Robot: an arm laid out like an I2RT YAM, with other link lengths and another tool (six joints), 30 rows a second.
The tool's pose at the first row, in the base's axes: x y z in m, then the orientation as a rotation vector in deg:
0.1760 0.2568 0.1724 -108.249 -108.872 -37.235
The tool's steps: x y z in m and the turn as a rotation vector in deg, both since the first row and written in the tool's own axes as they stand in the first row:
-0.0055 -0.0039 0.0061 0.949 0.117 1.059
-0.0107 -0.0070 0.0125 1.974 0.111 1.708
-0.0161 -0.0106 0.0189 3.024 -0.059 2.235
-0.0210 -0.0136 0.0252 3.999 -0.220 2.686
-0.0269 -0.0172 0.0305 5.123 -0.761 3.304
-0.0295 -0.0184 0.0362 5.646 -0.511 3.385
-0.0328 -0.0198 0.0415 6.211 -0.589 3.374
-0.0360 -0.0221 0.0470 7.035 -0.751 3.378
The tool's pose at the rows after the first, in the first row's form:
0.1726 0.2558 0.1640 -108.463 -107.653 -35.994
0.1699 0.2552 0.1557 -108.363 -106.939 -34.704
0.1668 0.2545 0.1471 -108.249 -106.449 -33.296
0.1642 0.2541 0.1390 -108.106 -106.030 -32.003
0.1610 0.2523 0.1311 -108.241 -105.645 -30.192
0.1602 0.2534 0.1249 -107.810 -105.388 -29.834
0.1592 0.2537 0.1186 -107.492 -105.418 -29.187
0.1572 0.2543 0.1121 -107.073 -105.463 -28.200

